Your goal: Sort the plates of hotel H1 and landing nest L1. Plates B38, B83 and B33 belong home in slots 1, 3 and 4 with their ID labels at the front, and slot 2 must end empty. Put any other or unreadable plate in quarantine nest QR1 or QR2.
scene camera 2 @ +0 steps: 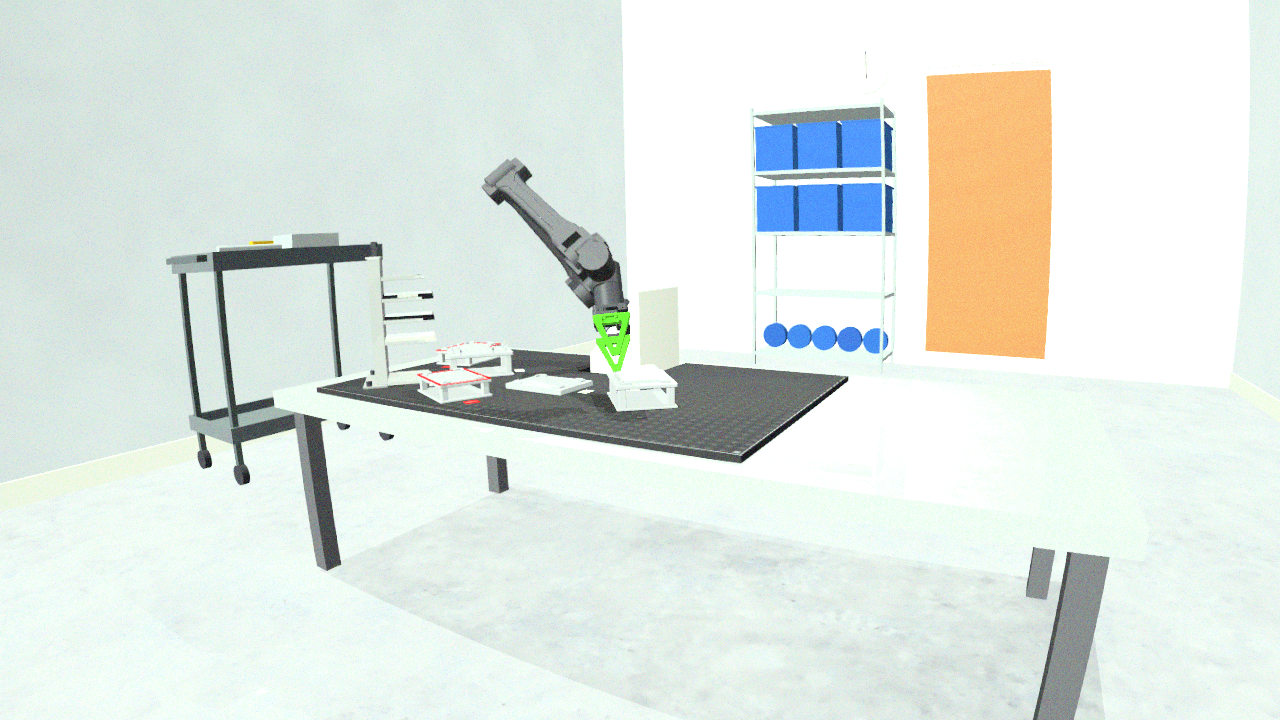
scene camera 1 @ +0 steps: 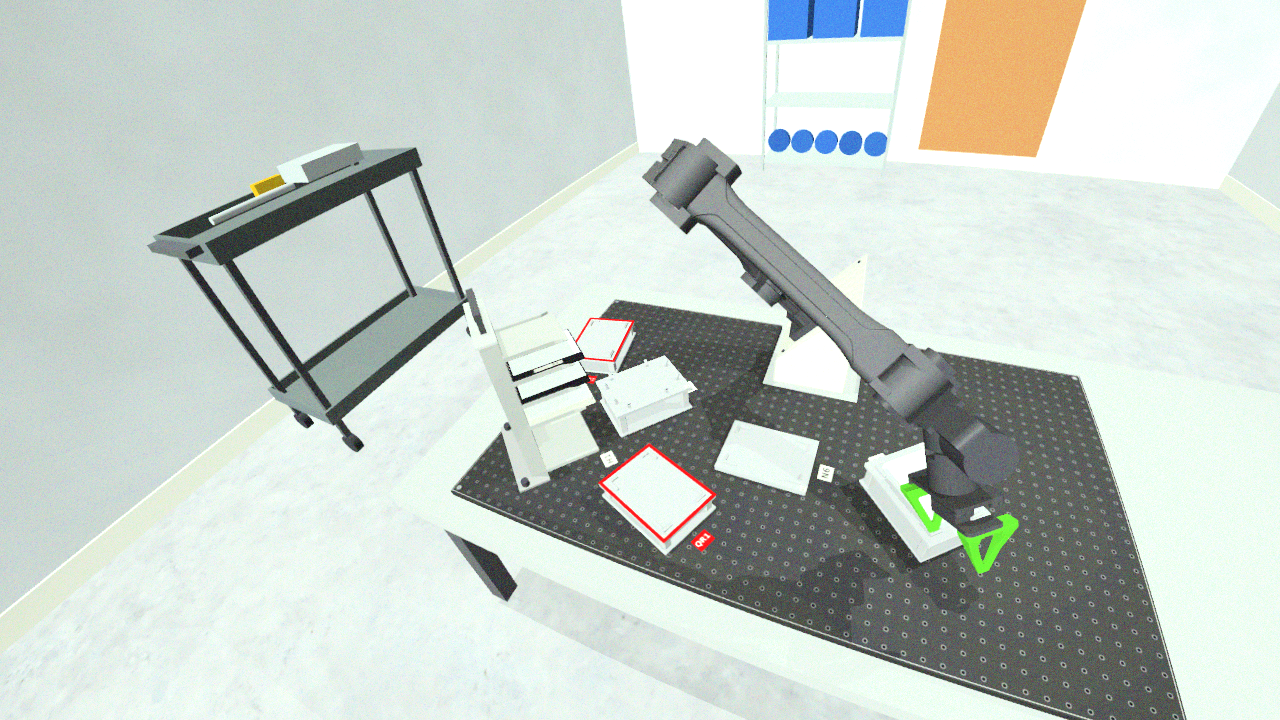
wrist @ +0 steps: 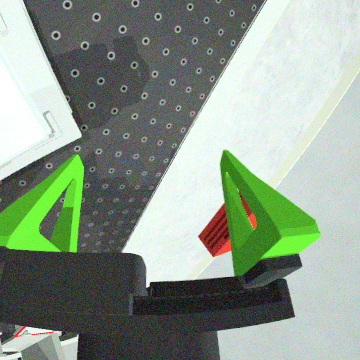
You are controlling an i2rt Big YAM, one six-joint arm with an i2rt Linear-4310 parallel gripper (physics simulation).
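Places are measured from the arm's base along level axes (x ahead, y left, z up), in centimetres.
Pixels of known places: gripper, fingertip midpoint: (scene camera 2: 616,363) (scene camera 1: 956,549) (wrist: 149,157).
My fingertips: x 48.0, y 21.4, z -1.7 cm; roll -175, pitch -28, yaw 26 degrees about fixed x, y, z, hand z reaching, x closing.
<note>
For each thing: its top centre in the pictures, then the offset to it from my fingertips. "spot": a spot on its surface instead.
- Red-edged nest QR1, top centre: (scene camera 1: 655,486) (scene camera 2: 452,373) dx -3.9, dy -43.8, dz -5.5 cm
- red-edged nest, top centre: (scene camera 1: 600,336) (scene camera 2: 468,345) dx -41.7, dy -69.9, dz -5.5 cm
- raised white nest, top centre: (scene camera 1: 927,487) (scene camera 2: 640,374) dx -13.2, dy -1.3, dz -4.5 cm
- bright white surface, surface spot: (wrist: 15,110) spot: dx -8.0, dy +0.6, dz -3.7 cm
- low white block, top centre: (scene camera 1: 768,451) (scene camera 2: 548,379) dx -18.2, dy -27.0, dz -8.3 cm
Hotel H1 (scene camera 1: 503,394) (scene camera 2: 374,322) stands upright at the mat's left end. Two dark-edged plates, an upper one (scene camera 1: 546,365) (scene camera 2: 409,294) and a lower one (scene camera 1: 551,386) (scene camera 2: 409,316), sit in it; their IDs are unreadable. Red-edged nest QR1 (scene camera 1: 657,492) (scene camera 2: 453,377) is in front of the hotel; another red-edged nest (scene camera 1: 605,338) is behind it. My gripper (scene camera 1: 959,548) (scene camera 2: 615,367) (wrist: 149,157) is open and empty, above and beside the right edge of a raised white nest (scene camera 1: 899,495) (scene camera 2: 642,399) (wrist: 62,127). A bright white surface (wrist: 15,110) lies on that nest; I see no label.
A raised white stand (scene camera 1: 644,394) (scene camera 2: 481,357) is right of the hotel. A low white block (scene camera 1: 768,456) (scene camera 2: 547,385) lies mid-mat. A tall pale bracket (scene camera 1: 810,371) (scene camera 2: 658,326) stands behind. A cart (scene camera 1: 313,207) (scene camera 2: 295,257) is left of the table.
</note>
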